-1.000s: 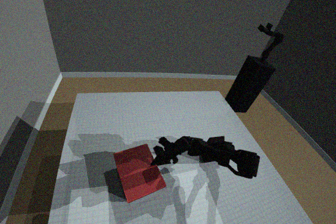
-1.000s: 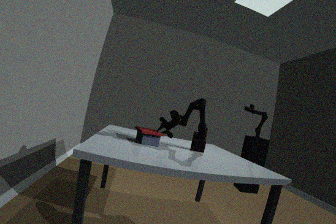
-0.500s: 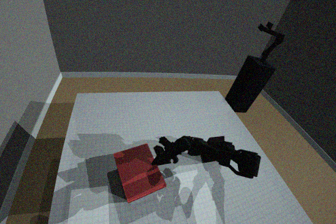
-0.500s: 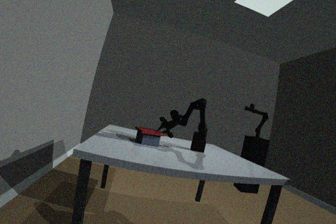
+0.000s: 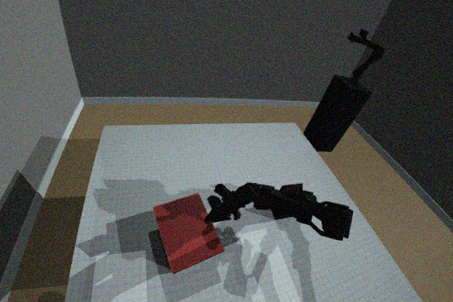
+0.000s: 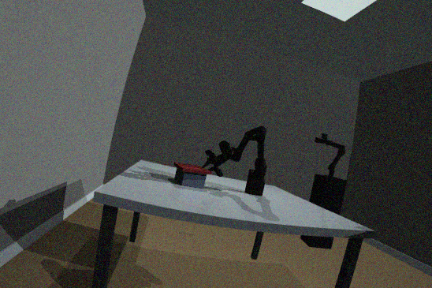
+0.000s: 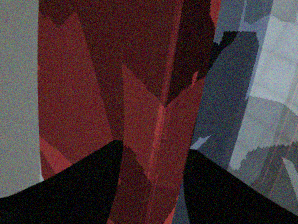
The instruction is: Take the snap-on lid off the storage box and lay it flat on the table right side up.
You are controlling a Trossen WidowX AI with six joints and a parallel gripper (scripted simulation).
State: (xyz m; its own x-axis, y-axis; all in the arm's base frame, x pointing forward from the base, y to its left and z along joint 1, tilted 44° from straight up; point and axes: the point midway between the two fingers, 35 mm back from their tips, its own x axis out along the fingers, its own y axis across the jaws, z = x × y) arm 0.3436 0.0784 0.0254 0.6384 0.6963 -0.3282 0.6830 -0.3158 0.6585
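Now: gripper tip 70 mm short of the red lid and 30 mm to the right of it. Also, from my gripper tip: storage box (70 mm ahead, 50 mm below, 30 mm to the left).
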